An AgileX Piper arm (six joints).
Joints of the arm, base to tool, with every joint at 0 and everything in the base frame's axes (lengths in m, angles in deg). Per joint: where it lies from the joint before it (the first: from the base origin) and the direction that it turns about. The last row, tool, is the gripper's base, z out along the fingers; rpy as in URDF.
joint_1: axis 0 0 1 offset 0.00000 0.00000 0.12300
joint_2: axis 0 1 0 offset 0.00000 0.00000 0.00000
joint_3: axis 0 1 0 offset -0.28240 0.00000 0.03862
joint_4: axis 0.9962 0 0.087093 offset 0.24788 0.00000 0.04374
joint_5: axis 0 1 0 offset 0.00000 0.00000 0.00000
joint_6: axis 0.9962 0 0.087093 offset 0.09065 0.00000 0.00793
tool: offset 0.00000 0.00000 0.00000 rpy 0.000 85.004 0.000
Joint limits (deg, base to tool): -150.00..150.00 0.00..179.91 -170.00..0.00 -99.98..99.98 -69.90..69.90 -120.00..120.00
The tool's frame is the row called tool.
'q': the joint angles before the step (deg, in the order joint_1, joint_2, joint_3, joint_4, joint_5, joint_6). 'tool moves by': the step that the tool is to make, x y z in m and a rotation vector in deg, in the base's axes. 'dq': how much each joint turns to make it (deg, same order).
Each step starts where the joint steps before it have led.
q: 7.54 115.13 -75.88 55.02 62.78 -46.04
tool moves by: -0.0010 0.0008 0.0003 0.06 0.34 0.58
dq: 0.11 0.00 -0.06 -0.21 0.59 0.07
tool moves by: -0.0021 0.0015 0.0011 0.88 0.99 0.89
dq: 0.09 0.01 -0.03 0.37 1.51 0.02
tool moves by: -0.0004 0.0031 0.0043 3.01 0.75 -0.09
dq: 0.00 -0.01 -0.13 2.83 1.65 -0.56
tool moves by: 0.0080 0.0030 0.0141 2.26 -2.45 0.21
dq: 0.00 0.00 -2.93 1.69 1.13 -0.49
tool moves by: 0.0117 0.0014 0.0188 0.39 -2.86 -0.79
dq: -0.01 0.00 -4.55 -0.35 0.26 1.93
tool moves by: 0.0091 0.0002 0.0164 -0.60 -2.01 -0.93
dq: 0.00 0.01 -4.13 -1.42 0.12 2.71
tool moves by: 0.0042 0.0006 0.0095 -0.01 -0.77 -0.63
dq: 0.04 -0.01 -2.23 -0.50 0.22 1.73
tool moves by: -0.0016 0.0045 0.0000 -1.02 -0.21 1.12
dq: 0.77 0.01 -0.31 -1.18 0.11 0.23
